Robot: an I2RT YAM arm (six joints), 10 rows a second.
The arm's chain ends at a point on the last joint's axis. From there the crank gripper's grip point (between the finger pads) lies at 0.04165 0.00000 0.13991 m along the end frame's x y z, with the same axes.
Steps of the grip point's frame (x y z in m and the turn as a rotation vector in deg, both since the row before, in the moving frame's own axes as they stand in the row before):
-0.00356 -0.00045 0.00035 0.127 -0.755 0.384
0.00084 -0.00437 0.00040 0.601 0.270 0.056
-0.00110 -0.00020 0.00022 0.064 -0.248 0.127
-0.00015 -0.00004 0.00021 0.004 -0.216 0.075
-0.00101 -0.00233 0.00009 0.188 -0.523 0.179
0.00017 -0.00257 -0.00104 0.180 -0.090 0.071
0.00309 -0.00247 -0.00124 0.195 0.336 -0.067
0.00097 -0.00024 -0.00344 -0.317 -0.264 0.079
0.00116 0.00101 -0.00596 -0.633 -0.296 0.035
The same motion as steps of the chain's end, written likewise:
-0.00171 -0.00041 -0.00019 0.127 -0.755 0.384
0.00018 -0.00294 0.00061 0.601 0.270 0.056
-0.00049 -0.00014 0.00004 0.064 -0.248 0.127
0.00038 -0.00008 0.00005 0.004 -0.216 0.075
0.00027 -0.00200 -0.00028 0.188 -0.523 0.179
0.00039 -0.00218 -0.00110 0.180 -0.090 0.071
0.00227 -0.00195 -0.00099 0.195 0.336 -0.067
0.00162 -0.00107 -0.00363 -0.317 -0.264 0.079
0.00188 -0.00056 -0.00616 -0.633 -0.296 0.035

